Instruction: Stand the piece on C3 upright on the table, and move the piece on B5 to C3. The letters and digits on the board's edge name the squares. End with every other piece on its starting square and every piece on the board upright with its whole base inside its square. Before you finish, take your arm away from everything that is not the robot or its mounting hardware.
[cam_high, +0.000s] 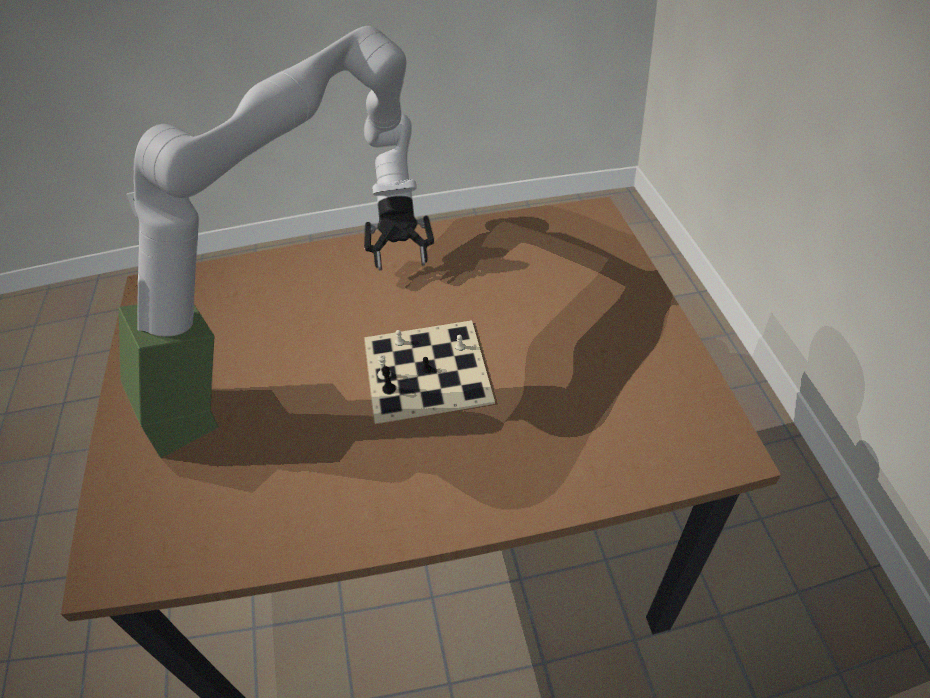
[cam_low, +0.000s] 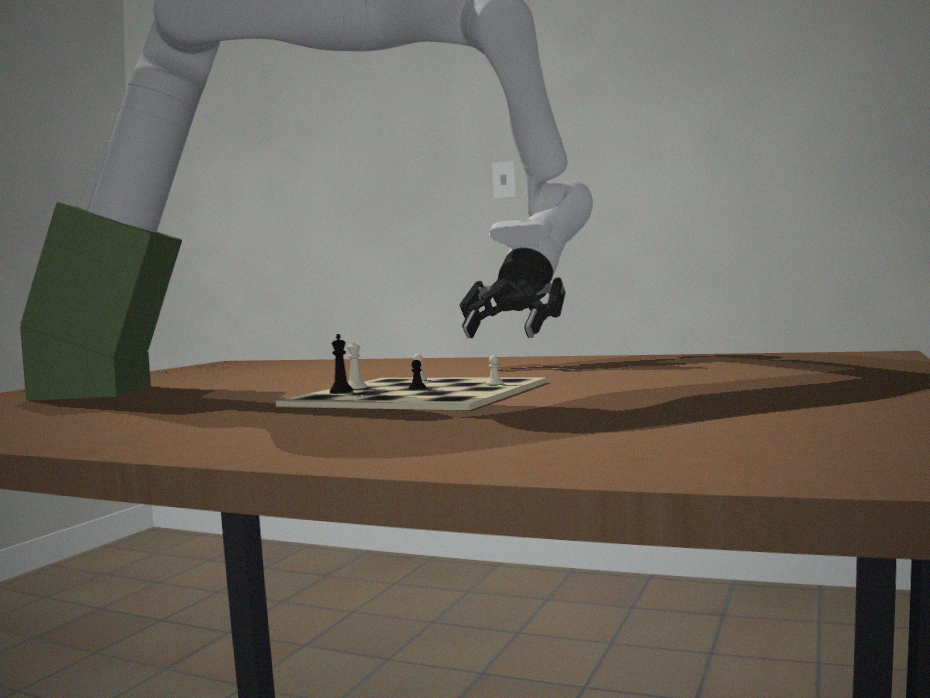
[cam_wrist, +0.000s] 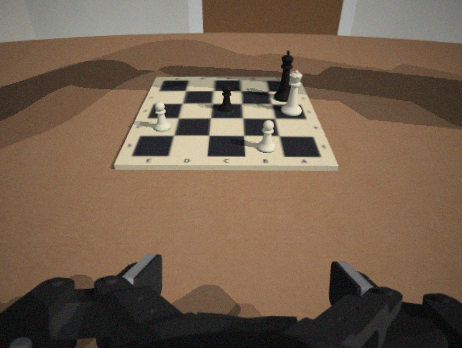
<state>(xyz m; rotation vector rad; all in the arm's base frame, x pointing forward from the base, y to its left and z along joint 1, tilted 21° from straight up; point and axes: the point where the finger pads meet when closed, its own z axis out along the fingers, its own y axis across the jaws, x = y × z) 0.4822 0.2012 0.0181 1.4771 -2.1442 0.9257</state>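
My gripper is now 26 cm to the left of the black pawn, 3 cm past it and 3 cm above it. Also, from my hand: tall white piece: 25 cm to the right, 10 cm behind, 2 cm below; chessboard: 26 cm to the right, 5 cm below, 3 cm behind; black king: 29 cm to the right, 11 cm behind, 2 cm below.
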